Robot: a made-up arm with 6 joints.
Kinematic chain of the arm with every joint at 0, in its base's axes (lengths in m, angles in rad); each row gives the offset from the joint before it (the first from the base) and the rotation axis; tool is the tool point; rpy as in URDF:
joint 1: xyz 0 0 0.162 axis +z
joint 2: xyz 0 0 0 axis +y
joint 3: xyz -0.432 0 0.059 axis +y
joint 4: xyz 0.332 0 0.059 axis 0.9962 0 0.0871
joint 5: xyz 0 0 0 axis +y
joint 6: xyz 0.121 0 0.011 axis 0.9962 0 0.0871
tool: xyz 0 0 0 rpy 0 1.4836 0
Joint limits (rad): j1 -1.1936..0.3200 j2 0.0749..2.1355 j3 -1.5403..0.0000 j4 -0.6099..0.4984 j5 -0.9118..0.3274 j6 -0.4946..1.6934
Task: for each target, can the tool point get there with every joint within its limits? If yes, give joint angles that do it. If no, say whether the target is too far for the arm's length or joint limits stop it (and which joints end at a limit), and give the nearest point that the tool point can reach.
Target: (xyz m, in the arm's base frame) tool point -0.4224 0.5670 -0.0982
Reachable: no: joint limits stop it (at a limit: joint 1, joint 2, joint 3, joint 4, joint 5) | nearest point 0.0607 0.0396 0.0966 | short by 0.741 m
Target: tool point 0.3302 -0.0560 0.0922
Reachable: yes | joints -0.1626 1.9790 -0.5371 -0.1023 0.1538 -0.1340
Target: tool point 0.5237 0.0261 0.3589
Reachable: yes | joints 0.0411 1.7267 -0.9813 -0.1146 -0.3305 0.2843
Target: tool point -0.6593 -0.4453 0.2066
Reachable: no: joint limits stop it (at a limit: joint 1, joint 2, joint 3, joint 4, joint 5) | nearest point -0.4918 -0.2115 0.6651 | short by 0.541 m
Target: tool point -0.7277 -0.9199 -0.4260
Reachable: no: too far | nearest point 0.1133 -0.4036 0.0864 | short by 1.112 m
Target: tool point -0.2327 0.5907 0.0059
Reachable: no: joint limits stop it (at a limit: joint 1, joint 2, joint 3, joint 4) | nearest point 0.1592 0.1091 0.0791 | short by 0.625 m
